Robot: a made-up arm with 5 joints.
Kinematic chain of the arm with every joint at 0, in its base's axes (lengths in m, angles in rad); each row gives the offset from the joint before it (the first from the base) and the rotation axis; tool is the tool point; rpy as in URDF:
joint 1: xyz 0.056 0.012 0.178 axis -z
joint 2: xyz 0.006 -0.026 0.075 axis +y
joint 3: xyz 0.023 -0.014 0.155 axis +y
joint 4: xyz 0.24 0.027 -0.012 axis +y
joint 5: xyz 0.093 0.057 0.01 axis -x
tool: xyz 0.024 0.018 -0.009 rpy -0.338 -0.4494 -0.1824
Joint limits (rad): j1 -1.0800..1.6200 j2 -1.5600..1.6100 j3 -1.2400..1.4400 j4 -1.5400..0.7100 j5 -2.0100..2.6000
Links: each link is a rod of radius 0.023 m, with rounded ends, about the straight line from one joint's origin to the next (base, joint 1, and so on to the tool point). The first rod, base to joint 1, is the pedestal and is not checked.
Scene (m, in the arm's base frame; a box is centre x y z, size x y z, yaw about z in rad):
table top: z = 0
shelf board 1: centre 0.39 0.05 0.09 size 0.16 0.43 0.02 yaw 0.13
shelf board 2: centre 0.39 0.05 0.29 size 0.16 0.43 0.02 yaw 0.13
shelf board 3: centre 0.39 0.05 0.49 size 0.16 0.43 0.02 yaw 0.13
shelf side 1: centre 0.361 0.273 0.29 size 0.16 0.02 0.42 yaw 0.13
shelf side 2: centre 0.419 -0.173 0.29 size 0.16 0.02 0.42 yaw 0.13
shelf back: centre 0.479 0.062 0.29 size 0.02 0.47 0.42 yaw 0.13
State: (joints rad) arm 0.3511 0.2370 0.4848 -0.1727 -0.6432
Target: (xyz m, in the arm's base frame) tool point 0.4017 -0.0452 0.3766
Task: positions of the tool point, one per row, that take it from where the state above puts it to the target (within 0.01 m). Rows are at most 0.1 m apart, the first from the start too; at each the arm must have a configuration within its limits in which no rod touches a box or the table.
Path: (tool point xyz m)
1: 0.3630 -0.0647 0.1811
2: 0.3219 -0.0745 0.1810
3: 0.2796 -0.0755 0.1811
4: 0.2379 -0.0677 0.1812
5: 0.2491 -0.0835 0.2463
6: 0.2436 -0.0840 0.3139
7: 0.2228 -0.0686 0.3766
8: 0.2657 -0.0774 0.3887
9: 0.3119 -0.0772 0.3925
10: 0.3583 -0.0665 0.3883
11: 0.4017 -0.0452 0.3766

